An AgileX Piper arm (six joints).
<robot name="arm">
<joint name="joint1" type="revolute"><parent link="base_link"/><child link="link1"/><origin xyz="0 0 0.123" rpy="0 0 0"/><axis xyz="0 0 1"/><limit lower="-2.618" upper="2.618"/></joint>
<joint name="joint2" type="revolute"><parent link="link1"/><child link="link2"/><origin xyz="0 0 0" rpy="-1.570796 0 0"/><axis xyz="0 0 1"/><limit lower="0" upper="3.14"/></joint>
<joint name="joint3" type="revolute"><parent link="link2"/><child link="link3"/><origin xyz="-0.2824 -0.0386 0" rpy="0 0 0"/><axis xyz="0 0 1"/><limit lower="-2.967" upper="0"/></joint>
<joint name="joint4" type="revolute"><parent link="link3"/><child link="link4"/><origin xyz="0.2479 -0.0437 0" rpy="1.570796 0 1.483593"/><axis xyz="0 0 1"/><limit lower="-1.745" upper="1.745"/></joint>
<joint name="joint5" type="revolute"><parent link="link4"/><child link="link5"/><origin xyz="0 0 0" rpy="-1.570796 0 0"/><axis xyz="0 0 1"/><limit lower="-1.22" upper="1.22"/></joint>
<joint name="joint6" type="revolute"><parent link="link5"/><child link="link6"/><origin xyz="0 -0.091 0" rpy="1.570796 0 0"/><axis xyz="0 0 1"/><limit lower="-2.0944" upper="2.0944"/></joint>
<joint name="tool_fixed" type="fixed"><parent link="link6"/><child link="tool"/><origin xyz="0 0 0" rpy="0 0 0"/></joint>
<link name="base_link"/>
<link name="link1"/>
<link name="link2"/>
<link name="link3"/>
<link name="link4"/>
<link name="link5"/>
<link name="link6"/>
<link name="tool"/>
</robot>
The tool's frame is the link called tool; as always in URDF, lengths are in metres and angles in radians.
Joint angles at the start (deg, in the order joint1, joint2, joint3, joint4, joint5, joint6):
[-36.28, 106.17, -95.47, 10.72, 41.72, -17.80]
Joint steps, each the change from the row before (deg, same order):
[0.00, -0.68, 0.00, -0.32, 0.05, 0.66]
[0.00, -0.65, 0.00, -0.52, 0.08, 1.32]
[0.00, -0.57, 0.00, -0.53, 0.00, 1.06]
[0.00, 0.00, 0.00, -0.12, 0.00, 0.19]
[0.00, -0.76, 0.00, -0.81, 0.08, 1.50]
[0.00, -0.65, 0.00, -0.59, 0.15, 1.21]
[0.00, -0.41, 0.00, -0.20, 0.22, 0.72]
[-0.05, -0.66, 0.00, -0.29, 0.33, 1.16]
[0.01, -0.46, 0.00, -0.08, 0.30, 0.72]
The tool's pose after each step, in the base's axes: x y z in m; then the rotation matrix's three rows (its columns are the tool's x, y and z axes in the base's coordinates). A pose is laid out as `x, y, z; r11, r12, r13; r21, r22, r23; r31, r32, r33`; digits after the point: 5 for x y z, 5 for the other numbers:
0.35048, -0.24369, 0.31940; -0.65981, 0.41891, 0.62383; 0.28435, 0.90765, -0.30874; -0.69555, -0.02633, -0.71799
0.34827, -0.24272, 0.32404; -0.64840, 0.43315, 0.62607; 0.29533, 0.90108, -0.31755; -0.70168, -0.02100, -0.71218
0.34631, -0.24196, 0.32816; -0.63867, 0.44451, 0.62810; 0.30214, 0.89558, -0.32658; -0.70768, -0.01881, -0.70628
0.34623, -0.24207, 0.32814; -0.63811, 0.44648, 0.62727; 0.30382, 0.89460, -0.32769; -0.70746, -0.01852, -0.70651
0.34344, -0.24105, 0.33350; -0.62566, 0.46210, 0.62849; 0.31339, 0.88669, -0.33996; -0.71437, -0.01573, -0.69959
0.34100, -0.24000, 0.33799; -0.61535, 0.47446, 0.62947; 0.32187, 0.88019, -0.34880; -0.71955, -0.01202, -0.69434
0.33945, -0.23908, 0.34069; -0.60908, 0.48159, 0.63015; 0.32907, 0.87637, -0.35170; -0.72162, -0.00685, -0.69226
0.33675, -0.23787, 0.34504; -0.59799, 0.49380, 0.63133; 0.34130, 0.86958, -0.35686; -0.72521, 0.00207, -0.68853
0.33506, -0.23658, 0.34799; -0.59098, 0.50051, 0.63265; 0.34966, 0.86568, -0.35824; -0.72697, 0.00950, -0.68660

